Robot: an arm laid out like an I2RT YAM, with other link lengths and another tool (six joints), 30 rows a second.
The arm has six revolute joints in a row. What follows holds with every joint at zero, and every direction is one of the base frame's.
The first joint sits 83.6 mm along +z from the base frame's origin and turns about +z.
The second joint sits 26 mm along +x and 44.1 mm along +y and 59.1 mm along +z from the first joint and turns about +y.
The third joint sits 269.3 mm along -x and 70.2 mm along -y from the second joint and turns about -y.
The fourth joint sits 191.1 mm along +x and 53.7 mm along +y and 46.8 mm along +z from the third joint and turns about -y.
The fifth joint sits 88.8 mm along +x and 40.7 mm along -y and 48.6 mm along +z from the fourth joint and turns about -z.
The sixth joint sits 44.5 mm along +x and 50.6 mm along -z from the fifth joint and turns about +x.
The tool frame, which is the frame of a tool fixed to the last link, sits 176 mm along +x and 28 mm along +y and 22 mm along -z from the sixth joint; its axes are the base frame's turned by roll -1.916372, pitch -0.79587 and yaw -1.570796 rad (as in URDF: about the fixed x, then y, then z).
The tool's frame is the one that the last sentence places.
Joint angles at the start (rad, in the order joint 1, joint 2, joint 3, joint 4, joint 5, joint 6):
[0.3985, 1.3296, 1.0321, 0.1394, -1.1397, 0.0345]
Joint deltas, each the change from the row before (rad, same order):
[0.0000, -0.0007, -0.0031, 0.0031, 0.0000, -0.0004]
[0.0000, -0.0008, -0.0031, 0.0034, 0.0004, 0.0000]
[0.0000, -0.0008, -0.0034, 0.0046, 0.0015, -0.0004]
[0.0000, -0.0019, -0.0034, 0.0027, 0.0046, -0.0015]
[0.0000, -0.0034, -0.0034, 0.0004, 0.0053, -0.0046]
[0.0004, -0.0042, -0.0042, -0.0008, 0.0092, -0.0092]
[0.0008, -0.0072, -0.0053, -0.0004, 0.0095, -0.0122]
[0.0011, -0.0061, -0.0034, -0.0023, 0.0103, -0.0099]
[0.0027, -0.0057, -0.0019, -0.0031, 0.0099, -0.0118]
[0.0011, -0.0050, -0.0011, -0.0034, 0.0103, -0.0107]
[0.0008, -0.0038, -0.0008, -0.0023, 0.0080, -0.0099]
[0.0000, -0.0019, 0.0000, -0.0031, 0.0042, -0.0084]
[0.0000, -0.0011, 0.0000, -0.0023, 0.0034, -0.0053]
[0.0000, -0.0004, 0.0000, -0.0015, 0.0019, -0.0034]
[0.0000, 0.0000, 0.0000, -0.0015, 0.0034, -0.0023]
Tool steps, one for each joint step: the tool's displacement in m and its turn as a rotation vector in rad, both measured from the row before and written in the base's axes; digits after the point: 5 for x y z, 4 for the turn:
[-0.00016, -0.00007, -0.00042, 0.0003, -0.0010, 0.0000]
[-0.00008, -0.00006, -0.00035, 0.0004, -0.0010, -0.0004]
[0.00020, -0.00003, -0.00032, 0.0006, -0.0023, -0.0015]
[0.00061, -0.00009, -0.00043, -0.0002, -0.0029, -0.0044]
[0.00044, -0.00025, -0.00048, -0.0008, -0.0053, -0.0049]
[0.00101, -0.00023, -0.00099, -0.0020, -0.0090, -0.0081]
[0.00042, -0.00042, -0.00057, -0.0014, -0.0141, -0.0078]
[0.00069, -0.00027, -0.00046, -0.0019, -0.0108, -0.0084]
[0.00029, 0.00008, -0.00022, -0.0019, -0.0130, -0.0063]
[0.00100, -0.00021, -0.00016, -0.0021, -0.0117, -0.0083]
[0.00086, -0.00018, -0.00012, -0.0017, -0.0110, -0.0064]
[0.00059, -0.00022, -0.00035, -0.0018, -0.0075, -0.0035]
[0.00054, -0.00014, -0.00033, -0.0015, -0.0044, -0.0030]
[0.00034, -0.00007, -0.00030, -0.0010, -0.0025, -0.0016]
[0.00072, -0.00003, -0.00043, -0.0013, -0.0011, -0.0032]

